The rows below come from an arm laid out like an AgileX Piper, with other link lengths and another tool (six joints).
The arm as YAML. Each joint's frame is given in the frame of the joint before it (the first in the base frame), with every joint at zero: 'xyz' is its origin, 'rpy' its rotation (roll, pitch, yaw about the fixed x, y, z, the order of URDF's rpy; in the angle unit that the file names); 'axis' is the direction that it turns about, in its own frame. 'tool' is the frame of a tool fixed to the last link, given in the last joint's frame.
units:
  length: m
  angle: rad
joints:
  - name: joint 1
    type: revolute
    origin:
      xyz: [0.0, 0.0, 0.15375]
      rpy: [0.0, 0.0, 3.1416]
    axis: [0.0, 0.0, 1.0]
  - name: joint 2
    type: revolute
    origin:
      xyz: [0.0, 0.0, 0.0]
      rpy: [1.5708, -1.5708, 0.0]
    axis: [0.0, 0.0, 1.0]
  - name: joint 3
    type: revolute
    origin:
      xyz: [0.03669, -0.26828, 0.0]
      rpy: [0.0, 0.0, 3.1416]
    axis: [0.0, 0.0, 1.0]
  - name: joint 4
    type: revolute
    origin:
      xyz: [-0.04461, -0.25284, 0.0]
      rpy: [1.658, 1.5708, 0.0]
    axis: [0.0, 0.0, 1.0]
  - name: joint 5
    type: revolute
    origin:
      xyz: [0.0, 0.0, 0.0]
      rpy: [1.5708, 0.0, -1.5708]
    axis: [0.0, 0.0, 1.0]
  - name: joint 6
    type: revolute
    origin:
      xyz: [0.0, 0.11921, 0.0]
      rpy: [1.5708, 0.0, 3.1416]
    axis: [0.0, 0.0, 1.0]
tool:
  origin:
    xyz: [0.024, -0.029, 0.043]
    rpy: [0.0, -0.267, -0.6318]
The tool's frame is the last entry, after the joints.
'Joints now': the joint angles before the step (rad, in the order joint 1, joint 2, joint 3, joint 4, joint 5, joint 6). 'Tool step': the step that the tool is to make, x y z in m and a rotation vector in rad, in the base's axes. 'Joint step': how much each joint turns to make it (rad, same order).
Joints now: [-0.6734 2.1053 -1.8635 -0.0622 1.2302 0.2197]
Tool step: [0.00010 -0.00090 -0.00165 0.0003 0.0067 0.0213]
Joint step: [0.0000 0.0042 0.0000 0.0000 0.0000 -0.0218]
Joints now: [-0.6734 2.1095 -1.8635 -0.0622 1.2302 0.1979]
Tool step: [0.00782 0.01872 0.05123 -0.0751 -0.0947 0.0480]
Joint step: [0.0474 -0.1208 -0.0001 -0.0024 0.0000 -0.0004]
